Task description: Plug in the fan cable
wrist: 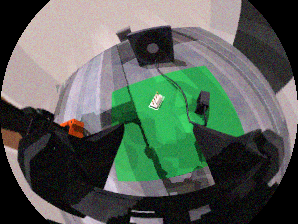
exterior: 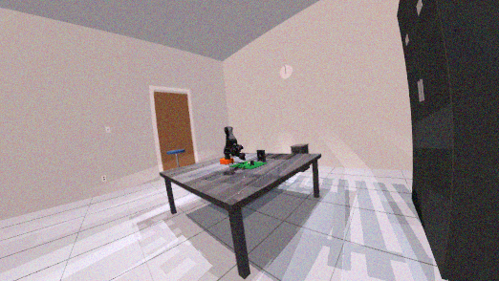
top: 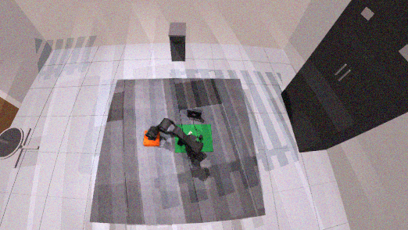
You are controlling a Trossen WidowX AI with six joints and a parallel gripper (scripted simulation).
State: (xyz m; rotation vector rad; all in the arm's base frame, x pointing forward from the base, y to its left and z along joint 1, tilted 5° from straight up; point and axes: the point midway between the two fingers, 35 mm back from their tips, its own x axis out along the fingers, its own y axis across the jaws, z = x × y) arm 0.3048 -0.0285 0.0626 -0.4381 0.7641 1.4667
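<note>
Right now my gripper tip is 80 mm short of the fan plug, 50 mm above it and 40 mm to the right of it. The rest, counted from my gripper tip: green board 80 mm below, 40 mm to the left, 30 mm ahead; then white fan header 70 mm to the left, 60 mm below; then black square fan 230 mm to the left, 10 mm below, 10 mm ahead.
</note>
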